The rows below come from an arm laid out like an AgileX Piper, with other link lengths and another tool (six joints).
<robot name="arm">
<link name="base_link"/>
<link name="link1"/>
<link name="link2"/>
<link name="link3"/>
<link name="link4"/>
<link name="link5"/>
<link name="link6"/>
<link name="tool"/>
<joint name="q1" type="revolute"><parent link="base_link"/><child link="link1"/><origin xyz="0.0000 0.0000 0.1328" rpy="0.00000 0.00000 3.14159"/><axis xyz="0 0 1"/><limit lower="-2.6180" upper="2.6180"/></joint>
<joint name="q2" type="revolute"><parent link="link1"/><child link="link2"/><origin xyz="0.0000 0.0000 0.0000" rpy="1.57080 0.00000 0.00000"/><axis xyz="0 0 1"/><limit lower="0.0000" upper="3.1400"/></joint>
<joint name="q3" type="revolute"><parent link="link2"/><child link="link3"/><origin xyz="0.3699 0.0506 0.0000" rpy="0.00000 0.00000 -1.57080"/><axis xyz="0 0 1"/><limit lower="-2.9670" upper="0.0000"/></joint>
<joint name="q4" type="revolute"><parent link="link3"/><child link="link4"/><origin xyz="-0.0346 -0.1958 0.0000" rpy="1.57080 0.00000 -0.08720"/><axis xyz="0 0 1"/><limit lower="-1.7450" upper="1.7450"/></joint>
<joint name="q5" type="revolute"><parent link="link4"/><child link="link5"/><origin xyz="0.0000 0.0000 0.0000" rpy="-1.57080 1.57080 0.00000"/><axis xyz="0 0 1"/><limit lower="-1.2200" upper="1.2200"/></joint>
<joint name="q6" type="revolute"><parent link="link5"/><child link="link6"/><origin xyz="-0.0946 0.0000 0.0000" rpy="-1.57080 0.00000 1.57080"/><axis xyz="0 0 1"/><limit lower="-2.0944" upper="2.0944"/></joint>
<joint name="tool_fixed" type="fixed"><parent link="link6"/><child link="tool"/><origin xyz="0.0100 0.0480 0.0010" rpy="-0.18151 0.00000 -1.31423"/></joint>
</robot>
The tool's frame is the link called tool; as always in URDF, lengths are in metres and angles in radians.
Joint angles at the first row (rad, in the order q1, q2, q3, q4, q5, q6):
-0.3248 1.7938 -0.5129 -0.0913 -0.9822 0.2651
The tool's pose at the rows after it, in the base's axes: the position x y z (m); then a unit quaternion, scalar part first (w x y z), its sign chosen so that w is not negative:
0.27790 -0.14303 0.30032 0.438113 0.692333 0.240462 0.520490
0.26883 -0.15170 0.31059 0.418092 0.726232 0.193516 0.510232
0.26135 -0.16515 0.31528 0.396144 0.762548 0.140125 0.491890
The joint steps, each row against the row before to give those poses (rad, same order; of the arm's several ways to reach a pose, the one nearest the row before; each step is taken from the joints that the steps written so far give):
-0.0145 -0.0776 -0.0485 0.0011 0.1429 0.0742
-0.0349 -0.0534 -0.0627 0.0010 0.1627 0.1041
-0.0522 -0.0244 -0.0692 -0.0160 0.1562 0.1177

